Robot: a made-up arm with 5 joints.
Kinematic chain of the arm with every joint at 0, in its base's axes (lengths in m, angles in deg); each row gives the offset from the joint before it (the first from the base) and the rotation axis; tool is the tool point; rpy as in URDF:
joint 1: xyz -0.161 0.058 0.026 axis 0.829 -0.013 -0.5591
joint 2: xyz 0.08 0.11 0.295 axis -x
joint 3: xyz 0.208 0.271 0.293 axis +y
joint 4: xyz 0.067 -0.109 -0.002 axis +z
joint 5: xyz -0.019 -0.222 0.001 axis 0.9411 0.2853 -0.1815
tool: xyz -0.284 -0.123 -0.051 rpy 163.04 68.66 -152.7
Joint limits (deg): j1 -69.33..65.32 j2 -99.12..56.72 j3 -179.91..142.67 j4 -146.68..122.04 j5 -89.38..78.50
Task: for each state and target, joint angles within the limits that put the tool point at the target. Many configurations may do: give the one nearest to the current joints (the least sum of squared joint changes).
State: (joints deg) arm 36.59 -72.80 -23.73 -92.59 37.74
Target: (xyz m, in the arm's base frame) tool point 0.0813 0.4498 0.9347
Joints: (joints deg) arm -8.04 -55.05 -9.93 -129.56 -13.72
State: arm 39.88 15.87 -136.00 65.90 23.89
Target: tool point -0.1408 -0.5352 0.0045
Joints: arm 57.82 -39.68 -136.99 42.66 29.95
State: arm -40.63 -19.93 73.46 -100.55 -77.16
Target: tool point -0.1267 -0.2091 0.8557
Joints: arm -2.23 -57.33 44.92 -64.82 -70.82
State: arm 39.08 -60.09 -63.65 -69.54 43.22
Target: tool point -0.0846 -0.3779 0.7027
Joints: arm 49.09 -68.42 -40.48 -85.80 46.80
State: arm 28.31 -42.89 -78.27 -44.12 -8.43
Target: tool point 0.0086 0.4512 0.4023
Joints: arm -3.35 -38.54 -67.51 -63.10 -8.57
